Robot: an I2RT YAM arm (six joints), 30 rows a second.
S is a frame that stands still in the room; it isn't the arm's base.
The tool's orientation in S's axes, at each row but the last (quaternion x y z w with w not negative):
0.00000 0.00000 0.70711 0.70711
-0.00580 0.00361 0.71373 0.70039
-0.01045 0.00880 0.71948 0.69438
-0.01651 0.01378 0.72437 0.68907
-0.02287 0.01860 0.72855 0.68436
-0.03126 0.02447 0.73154 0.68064
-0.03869 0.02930 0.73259 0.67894
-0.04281 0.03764 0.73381 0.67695
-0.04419 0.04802 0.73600 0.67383
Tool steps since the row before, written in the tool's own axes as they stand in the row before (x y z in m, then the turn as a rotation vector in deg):
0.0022 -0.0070 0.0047 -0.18 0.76 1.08
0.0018 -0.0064 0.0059 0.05 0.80 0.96
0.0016 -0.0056 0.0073 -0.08 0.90 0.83
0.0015 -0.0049 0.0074 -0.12 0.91 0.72
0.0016 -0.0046 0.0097 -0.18 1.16 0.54
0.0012 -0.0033 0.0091 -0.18 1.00 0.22
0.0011 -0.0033 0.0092 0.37 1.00 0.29
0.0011 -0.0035 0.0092 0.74 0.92 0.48
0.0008 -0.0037 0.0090 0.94 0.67 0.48
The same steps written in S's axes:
0.0070 0.0022 0.0047 -0.76 -0.18 1.08
0.0063 0.0020 0.0059 -0.80 0.05 0.96
0.0055 0.0020 0.0073 -0.90 -0.09 0.83
0.0048 0.0021 0.0073 -0.91 -0.13 0.72
0.0044 0.0024 0.0096 -1.15 -0.22 0.54
0.0031 0.0021 0.0090 -0.99 -0.23 0.23
0.0031 0.0022 0.0091 -1.03 0.32 0.24
0.0033 0.0024 0.0090 -0.98 0.71 0.39
0.0036 0.0023 0.0088 -0.75 0.93 0.36

